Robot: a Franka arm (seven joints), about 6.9 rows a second.
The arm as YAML. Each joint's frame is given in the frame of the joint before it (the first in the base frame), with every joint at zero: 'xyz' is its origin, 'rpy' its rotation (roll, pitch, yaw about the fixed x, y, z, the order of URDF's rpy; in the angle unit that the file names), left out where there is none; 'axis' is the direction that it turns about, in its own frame. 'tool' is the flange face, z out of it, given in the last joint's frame.
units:
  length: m
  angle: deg
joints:
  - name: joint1
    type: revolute
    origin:
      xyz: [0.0, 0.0, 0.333]
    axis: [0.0, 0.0, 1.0]
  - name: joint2
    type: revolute
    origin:
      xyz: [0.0, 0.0, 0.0]
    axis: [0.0, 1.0, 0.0]
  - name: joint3
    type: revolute
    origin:
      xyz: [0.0, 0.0, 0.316]
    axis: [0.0, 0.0, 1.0]
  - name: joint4
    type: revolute
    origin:
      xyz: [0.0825, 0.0, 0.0]
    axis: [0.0, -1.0, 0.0]
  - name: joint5
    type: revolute
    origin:
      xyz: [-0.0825, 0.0, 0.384]
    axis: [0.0, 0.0, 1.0]
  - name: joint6
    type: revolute
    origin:
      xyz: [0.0, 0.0, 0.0]
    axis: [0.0, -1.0, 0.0]
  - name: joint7
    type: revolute
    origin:
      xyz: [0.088, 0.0, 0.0]
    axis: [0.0, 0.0, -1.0]
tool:
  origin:
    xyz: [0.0, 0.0, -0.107]
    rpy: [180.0, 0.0, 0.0]
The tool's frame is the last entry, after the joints.
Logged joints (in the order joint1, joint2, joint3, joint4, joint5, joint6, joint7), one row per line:
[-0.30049 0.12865 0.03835 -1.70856 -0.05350 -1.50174 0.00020]
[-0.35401 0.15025 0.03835 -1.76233 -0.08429 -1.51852 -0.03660]
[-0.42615 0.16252 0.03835 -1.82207 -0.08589 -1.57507 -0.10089]
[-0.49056 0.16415 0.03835 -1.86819 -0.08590 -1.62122 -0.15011]
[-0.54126 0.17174 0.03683 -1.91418 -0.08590 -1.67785 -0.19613]
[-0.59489 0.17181 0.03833 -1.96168 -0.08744 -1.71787 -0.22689]
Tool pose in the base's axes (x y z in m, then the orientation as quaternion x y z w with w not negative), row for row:
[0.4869 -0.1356 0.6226 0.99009 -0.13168 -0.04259 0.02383]
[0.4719 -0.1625 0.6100 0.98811 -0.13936 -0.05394 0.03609]
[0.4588 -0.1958 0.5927 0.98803 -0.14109 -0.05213 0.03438]
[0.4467 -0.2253 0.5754 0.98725 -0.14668 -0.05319 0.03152]
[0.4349 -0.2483 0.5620 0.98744 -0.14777 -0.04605 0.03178]
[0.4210 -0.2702 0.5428 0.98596 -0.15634 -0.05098 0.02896]
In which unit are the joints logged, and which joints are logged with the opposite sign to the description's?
The joints are logged in radians. Opposite sign: joint2, joint6.
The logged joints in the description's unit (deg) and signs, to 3 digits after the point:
[-17.217 -7.371 2.197 -97.893 -3.065 86.043 0.011]
[-20.283 -8.609 2.197 -100.974 -4.829 87.005 -2.097]
[-24.417 -9.312 2.197 -104.397 -4.921 90.245 -5.781]
[-28.107 -9.405 2.197 -107.039 -4.922 92.889 -8.601]
[-31.012 -9.840 2.110 -109.674 -4.922 96.134 -11.237]
[-34.085 -9.844 2.196 -112.396 -5.010 98.427 -13.000]

